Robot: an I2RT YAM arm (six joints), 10 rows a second.
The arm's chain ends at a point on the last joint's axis. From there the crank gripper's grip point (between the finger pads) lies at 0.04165 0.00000 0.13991 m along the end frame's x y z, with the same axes.
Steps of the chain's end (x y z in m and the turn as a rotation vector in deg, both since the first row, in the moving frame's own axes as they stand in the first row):
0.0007, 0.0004, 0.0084, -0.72, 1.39, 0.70
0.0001, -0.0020, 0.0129, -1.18, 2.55, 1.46
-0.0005, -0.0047, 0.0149, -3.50, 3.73, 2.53
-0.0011, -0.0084, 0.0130, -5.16, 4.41, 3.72
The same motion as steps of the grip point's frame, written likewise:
0.0041, 0.0027, 0.0073, -0.72, 1.39, 0.70
0.0062, 0.0020, 0.0109, -1.18, 2.55, 1.46
0.0083, 0.0058, 0.0116, -3.50, 3.73, 2.53
0.0090, 0.0071, 0.0087, -5.16, 4.41, 3.72

